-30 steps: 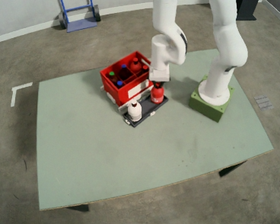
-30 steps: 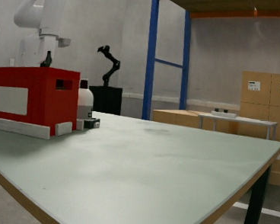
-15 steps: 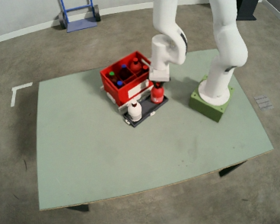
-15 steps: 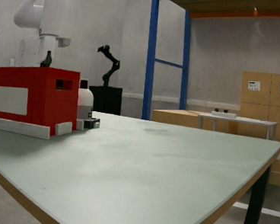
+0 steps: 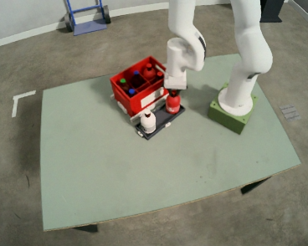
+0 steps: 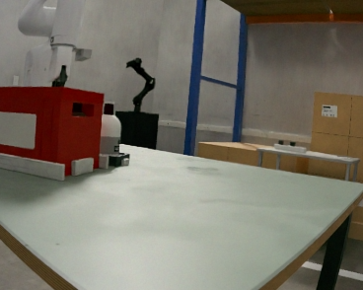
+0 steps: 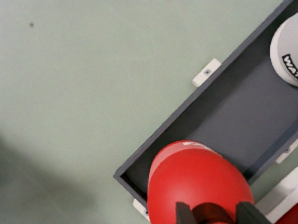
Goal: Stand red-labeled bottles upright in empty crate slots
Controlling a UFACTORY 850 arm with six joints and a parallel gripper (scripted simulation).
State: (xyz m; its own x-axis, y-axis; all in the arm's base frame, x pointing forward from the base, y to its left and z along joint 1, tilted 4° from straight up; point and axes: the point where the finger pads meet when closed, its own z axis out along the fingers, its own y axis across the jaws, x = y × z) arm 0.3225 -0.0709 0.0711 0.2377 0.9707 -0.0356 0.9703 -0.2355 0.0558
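My gripper is now 70 mm above the red-capped bottle. Also, from my hand: white bottle: 150 mm ahead, 90 mm to the left, 70 mm below; then red crate: 140 mm ahead, 130 mm to the right, 70 mm below; then dark grey tray: 70 mm ahead, 50 mm to the left, 150 mm below.
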